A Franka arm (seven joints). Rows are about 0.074 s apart.
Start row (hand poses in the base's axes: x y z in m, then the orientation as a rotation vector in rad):
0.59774 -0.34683 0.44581 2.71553 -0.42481 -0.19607
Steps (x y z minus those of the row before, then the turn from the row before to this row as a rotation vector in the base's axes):
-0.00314 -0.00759 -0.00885 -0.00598 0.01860 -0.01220
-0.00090 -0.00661 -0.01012 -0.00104 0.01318 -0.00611
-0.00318 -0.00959 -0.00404 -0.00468 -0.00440 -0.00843
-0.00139 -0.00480 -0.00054 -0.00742 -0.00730 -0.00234
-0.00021 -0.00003 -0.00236 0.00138 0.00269 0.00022
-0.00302 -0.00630 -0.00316 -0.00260 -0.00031 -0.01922
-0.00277 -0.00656 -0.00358 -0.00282 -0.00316 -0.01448
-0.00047 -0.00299 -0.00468 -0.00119 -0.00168 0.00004
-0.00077 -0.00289 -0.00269 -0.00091 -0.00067 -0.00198
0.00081 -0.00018 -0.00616 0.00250 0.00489 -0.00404
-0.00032 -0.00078 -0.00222 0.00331 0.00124 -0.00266
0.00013 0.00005 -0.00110 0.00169 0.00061 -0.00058
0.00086 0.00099 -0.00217 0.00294 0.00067 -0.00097
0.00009 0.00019 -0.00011 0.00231 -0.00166 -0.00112
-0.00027 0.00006 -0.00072 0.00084 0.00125 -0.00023
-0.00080 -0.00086 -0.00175 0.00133 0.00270 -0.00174
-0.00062 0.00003 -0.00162 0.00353 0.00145 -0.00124
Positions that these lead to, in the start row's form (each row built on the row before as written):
0.59460 -0.35442 0.43696 2.70369 -0.43601 -0.22286
0.59370 -0.36103 0.42684 2.69867 -0.44046 -0.24195
0.59052 -0.37062 0.42280 2.69378 -0.45323 -0.23711
0.58913 -0.37542 0.42226 2.68786 -0.45857 -0.22589
0.58892 -0.37545 0.41990 2.68862 -0.45747 -0.22981
0.58590 -0.38175 0.41674 2.68279 -0.48356 -0.23413
0.58313 -0.38831 0.41316 2.67812 -0.50406 -0.23322
0.58266 -0.39130 0.40848 2.67739 -0.50450 -0.23061
0.58189 -0.39419 0.40579 2.67629 -0.50736 -0.23001
0.58270 -0.39437 0.39963 2.67672 -0.51135 -0.23845
0.58238 -0.39515 0.39741 2.67910 -0.51460 -0.24191
0.58251 -0.39510 0.39631 2.68047 -0.51522 -0.24343
0.58337 -0.39411 0.39414 2.68296 -0.51636 -0.24554
0.58346 -0.39392 0.39403 2.68540 -0.51840 -0.24439
0.58319 -0.39386 0.39331 2.68585 -0.51834 -0.24639
0.58239 -0.39472 0.39156 2.68610 -0.51990 -0.25090
0.58177 -0.39469 0.38994 2.68890 -0.52118 -0.25433

